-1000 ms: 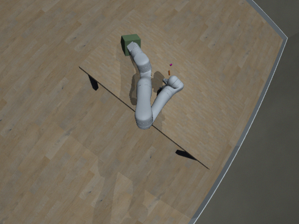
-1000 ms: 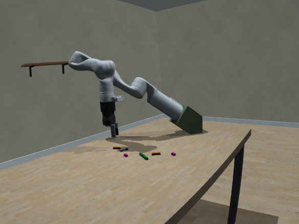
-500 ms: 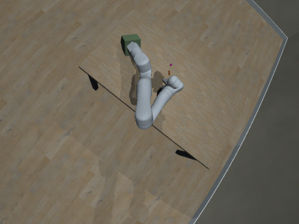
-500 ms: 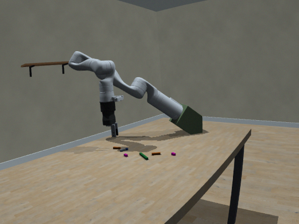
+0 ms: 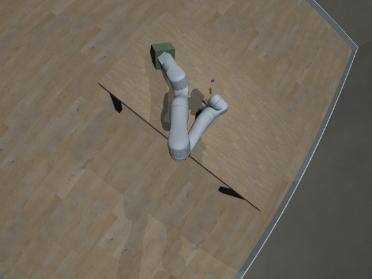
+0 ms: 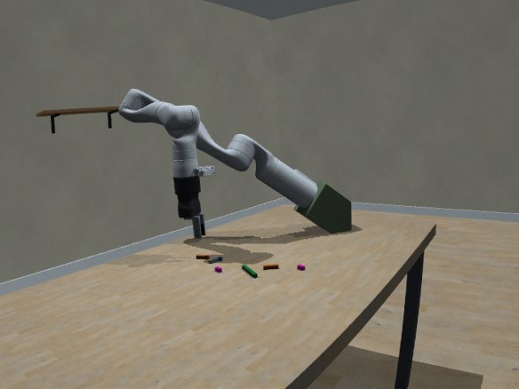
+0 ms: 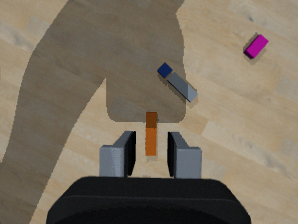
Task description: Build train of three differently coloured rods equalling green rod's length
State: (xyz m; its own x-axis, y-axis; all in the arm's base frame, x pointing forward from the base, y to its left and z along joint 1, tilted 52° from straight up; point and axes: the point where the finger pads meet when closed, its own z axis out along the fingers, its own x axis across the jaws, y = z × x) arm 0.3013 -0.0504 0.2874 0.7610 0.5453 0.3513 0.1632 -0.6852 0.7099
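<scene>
The grey rod lies 8 cm below my hand, 5 cm to the left of it and 2 cm ahead of it. The rest, counted from my hand: blue rod: 8 cm below, 6 cm to the left; then green rod: 19 cm to the left, 8 cm below, 6 cm ahead.
</scene>
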